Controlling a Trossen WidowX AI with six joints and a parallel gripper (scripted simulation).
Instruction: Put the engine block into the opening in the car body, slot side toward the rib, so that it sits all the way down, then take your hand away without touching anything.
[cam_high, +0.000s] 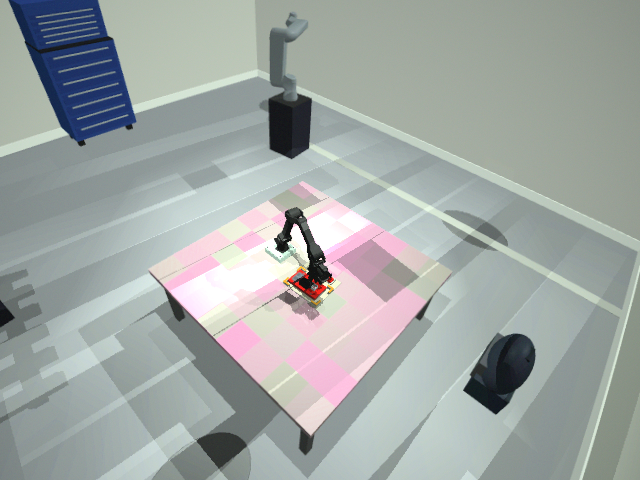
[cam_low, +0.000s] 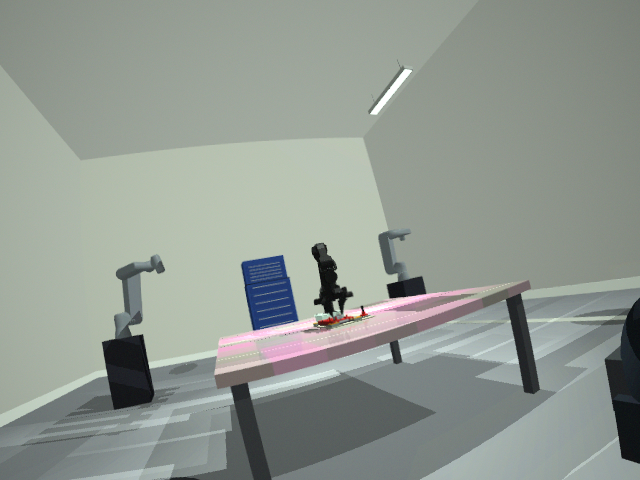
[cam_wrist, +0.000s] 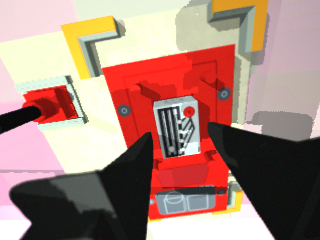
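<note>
My gripper tip is 10 mm to the right of the grey engine block and 10 mm above it.
</note>
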